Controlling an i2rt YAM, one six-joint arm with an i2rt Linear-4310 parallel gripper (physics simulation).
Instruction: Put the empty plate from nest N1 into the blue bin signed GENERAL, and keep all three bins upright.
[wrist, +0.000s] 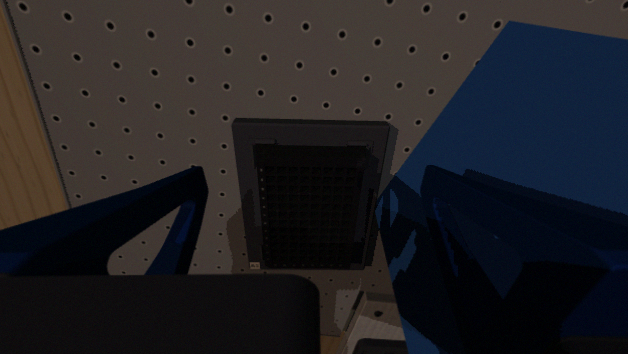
Labels:
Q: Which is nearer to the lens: the dark well plate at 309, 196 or the blue bin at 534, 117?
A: The blue bin.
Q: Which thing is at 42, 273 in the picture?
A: My gripper.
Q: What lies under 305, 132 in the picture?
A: A dark grey nest.

